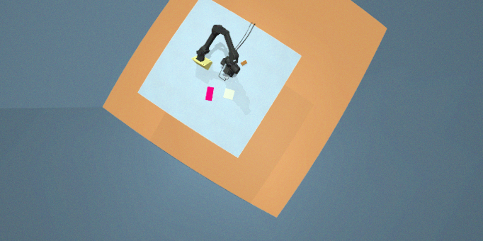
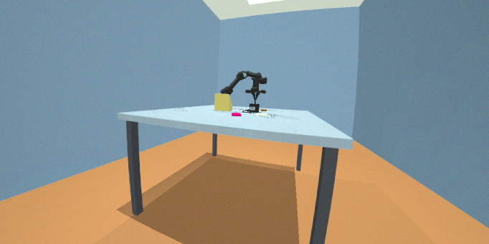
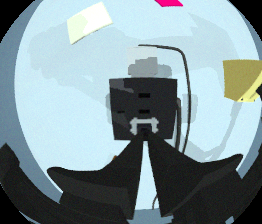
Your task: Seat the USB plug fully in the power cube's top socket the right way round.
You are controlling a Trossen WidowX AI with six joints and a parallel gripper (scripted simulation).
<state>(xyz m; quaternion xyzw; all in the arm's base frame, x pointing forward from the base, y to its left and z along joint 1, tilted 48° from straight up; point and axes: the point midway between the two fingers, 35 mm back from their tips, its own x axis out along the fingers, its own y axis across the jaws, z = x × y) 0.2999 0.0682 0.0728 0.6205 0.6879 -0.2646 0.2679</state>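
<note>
Now: the USB plug 20 mm below my gripper tip. Round my gripper tip: USB socket 40 mm below; cream pad 210 mm to the right, 120 mm ahead, 100 mm below; small block 150 mm to the left, 100 mm below, 50 mm ahead.
</note>
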